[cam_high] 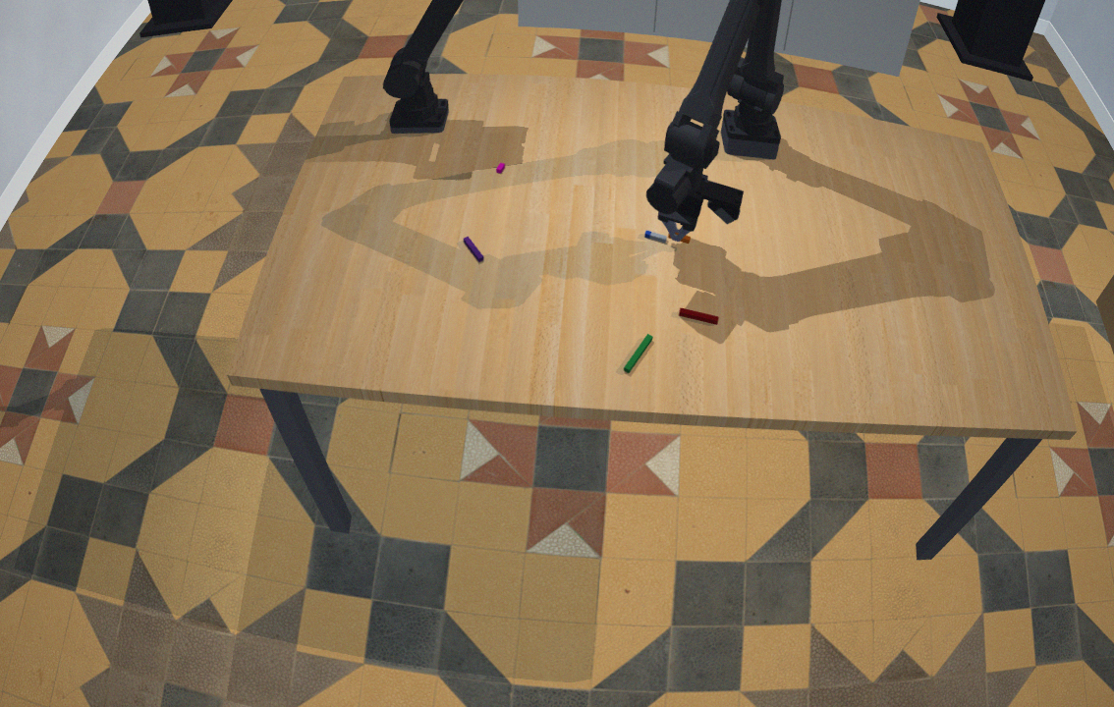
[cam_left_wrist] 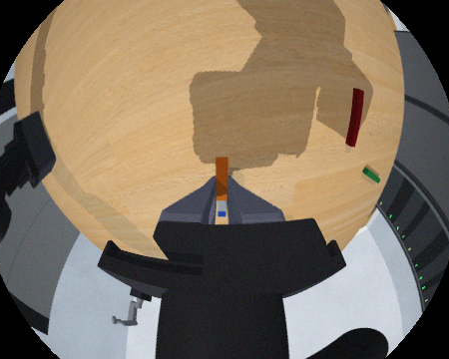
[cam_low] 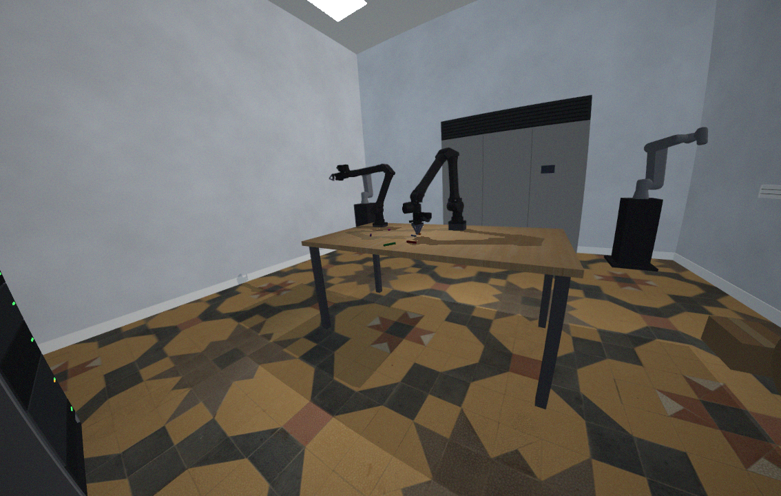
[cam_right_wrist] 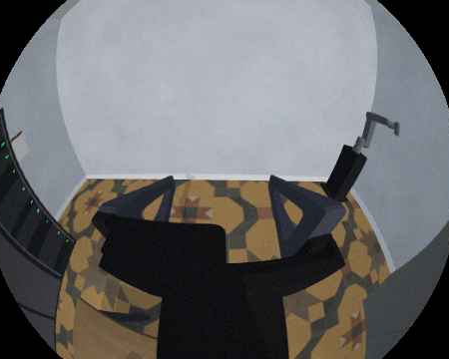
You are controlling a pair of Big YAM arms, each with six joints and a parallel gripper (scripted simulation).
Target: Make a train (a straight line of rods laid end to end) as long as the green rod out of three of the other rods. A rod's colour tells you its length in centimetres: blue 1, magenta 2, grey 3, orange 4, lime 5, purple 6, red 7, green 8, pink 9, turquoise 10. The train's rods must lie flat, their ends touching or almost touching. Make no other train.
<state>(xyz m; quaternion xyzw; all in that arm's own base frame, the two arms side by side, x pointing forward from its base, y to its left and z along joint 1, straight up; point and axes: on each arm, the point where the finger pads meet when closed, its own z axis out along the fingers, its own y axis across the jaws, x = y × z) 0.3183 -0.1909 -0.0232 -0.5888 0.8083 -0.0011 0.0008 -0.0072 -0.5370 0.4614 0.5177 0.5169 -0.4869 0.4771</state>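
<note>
Now: left hand 30 mm to the left of the grey rod, 20 mm above it and 10 mm past it. From my left hand the other things lie so: green rod: 260 mm ahead, 70 mm to the right, 20 mm below; then blue rod: 50 mm to the right, 20 mm below, 10 mm behind; then red rod: 170 mm ahead, 40 mm to the left, 20 mm below.
</note>
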